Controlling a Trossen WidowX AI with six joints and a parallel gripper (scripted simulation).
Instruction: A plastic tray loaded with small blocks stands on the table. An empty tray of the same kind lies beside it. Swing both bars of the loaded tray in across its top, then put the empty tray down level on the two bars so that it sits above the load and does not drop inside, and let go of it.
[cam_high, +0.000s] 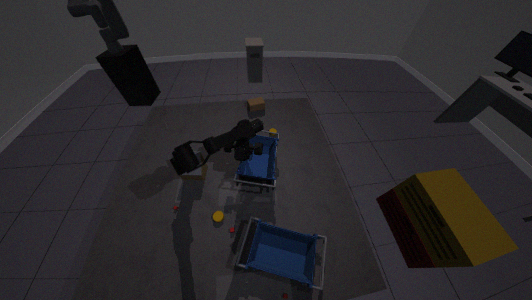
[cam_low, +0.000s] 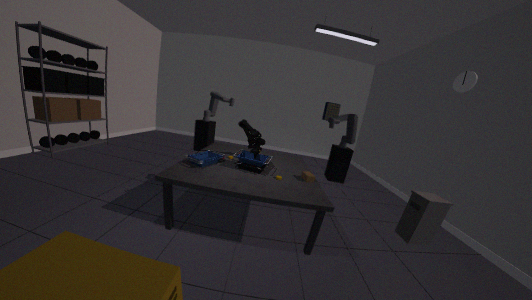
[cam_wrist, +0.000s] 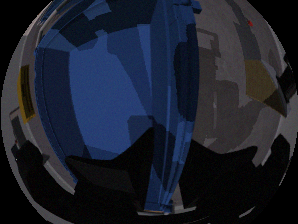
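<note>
Now: gripper tip 7 cm short of the blue tray, 2 cm below it and 1 cm to the left of it. From my gripper tip the other things lie so: brown box (54 cm to the left, 6 cm below, 4 cm ahead).
</note>
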